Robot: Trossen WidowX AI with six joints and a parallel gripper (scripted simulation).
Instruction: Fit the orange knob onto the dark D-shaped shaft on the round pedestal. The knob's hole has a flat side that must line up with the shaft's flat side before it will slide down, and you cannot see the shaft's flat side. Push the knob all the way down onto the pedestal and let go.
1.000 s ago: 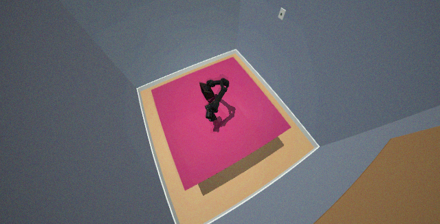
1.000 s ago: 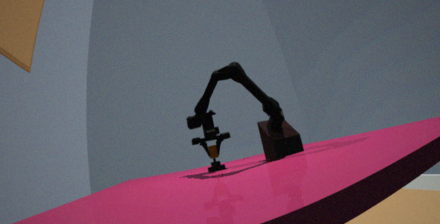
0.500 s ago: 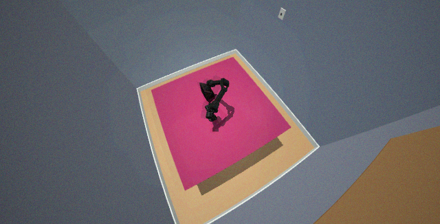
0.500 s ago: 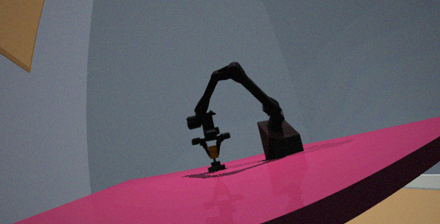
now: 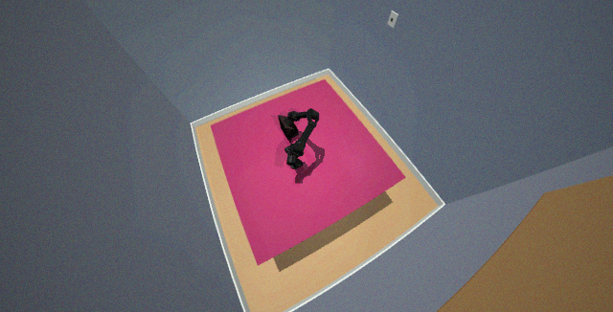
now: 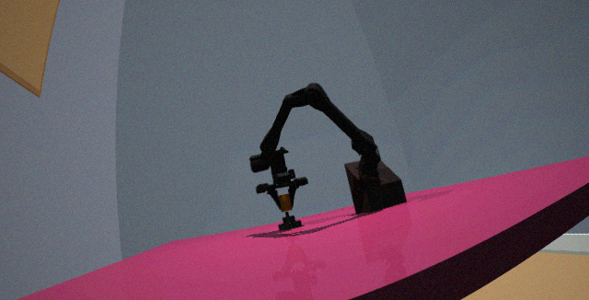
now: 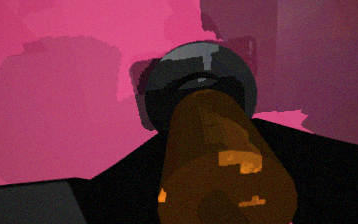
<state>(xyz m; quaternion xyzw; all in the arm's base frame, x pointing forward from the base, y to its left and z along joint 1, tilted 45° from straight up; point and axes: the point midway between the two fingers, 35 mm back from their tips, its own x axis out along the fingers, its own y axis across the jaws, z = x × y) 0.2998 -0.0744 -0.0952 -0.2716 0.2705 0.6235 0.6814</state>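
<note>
My gripper tip is now 2 cm below the orange knob. Also, from my gripper tip: dark shaft (4 cm below).
</note>
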